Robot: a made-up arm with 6 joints.
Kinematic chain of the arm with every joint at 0, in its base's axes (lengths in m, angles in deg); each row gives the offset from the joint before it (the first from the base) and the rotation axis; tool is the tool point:
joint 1: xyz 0 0 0.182 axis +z
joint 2: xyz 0 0.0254 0 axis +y
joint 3: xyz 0 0 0.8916 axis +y
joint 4: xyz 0 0 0.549 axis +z
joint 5: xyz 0 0 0 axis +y
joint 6: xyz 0 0 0.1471 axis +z
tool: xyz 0 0 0
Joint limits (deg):
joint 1: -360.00..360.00
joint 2: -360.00..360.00
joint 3: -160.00..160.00
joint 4: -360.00..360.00
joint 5: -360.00..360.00
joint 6: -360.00..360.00
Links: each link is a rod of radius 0.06 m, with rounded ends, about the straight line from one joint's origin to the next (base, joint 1, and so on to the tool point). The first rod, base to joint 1, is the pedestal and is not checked.
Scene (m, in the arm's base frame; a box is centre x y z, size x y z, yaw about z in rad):
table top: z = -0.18
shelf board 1: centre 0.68 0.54 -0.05 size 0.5 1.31 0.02 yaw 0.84
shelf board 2: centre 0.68 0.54 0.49 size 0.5 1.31 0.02 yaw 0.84
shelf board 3: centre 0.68 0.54 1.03 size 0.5 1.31 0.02 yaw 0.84
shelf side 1: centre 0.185 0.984 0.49 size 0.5 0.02 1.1 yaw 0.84
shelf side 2: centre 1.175 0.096 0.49 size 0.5 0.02 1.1 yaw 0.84
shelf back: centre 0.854 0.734 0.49 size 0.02 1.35 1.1 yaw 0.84
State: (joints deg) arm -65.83 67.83 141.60 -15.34 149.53 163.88
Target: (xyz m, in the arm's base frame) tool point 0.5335 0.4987 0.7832
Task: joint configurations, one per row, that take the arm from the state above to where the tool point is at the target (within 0.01 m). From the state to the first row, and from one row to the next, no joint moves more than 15 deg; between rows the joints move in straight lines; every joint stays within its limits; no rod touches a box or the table.
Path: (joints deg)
1: -56.73 53.39 133.24 -18.12 151.78 160.36
2: -47.63 38.95 124.88 -20.90 154.02 156.84
3: -38.54 24.51 116.51 -23.68 156.27 153.33
4: -25.21 24.64 112.45 -21.87 158.83 155.08
5: -11.88 24.78 108.38 -20.06 161.39 156.84
6: 1.46 24.92 104.32 -18.25 163.95 158.60
7: 14.79 25.06 100.25 -16.44 166.51 160.36
8: 28.12 25.20 96.19 -14.63 169.08 162.12
9: 41.45 25.34 92.12 -12.82 171.64 163.88

